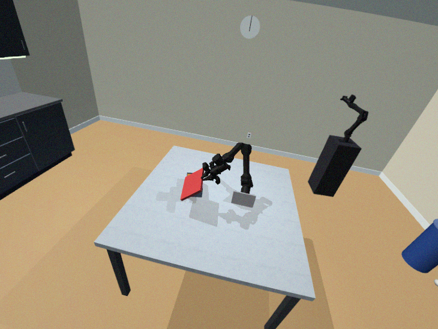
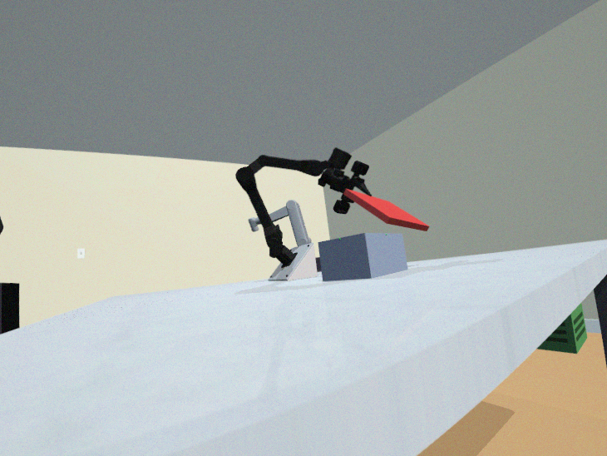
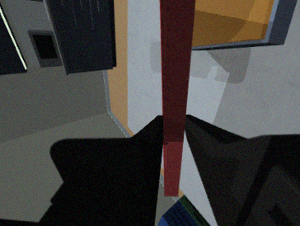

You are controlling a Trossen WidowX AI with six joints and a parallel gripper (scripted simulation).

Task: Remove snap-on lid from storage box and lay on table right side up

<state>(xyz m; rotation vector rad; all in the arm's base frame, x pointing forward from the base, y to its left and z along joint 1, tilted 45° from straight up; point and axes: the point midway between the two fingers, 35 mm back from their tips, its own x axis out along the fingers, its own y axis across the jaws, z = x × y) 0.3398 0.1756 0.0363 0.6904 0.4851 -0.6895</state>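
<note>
Right now the red lid is 60 mm ahead of my gripper tip and 50 mm below it. Also, from my gripper tip: grey storage box 70 mm ahead, 150 mm to the right, 180 mm below.
</note>
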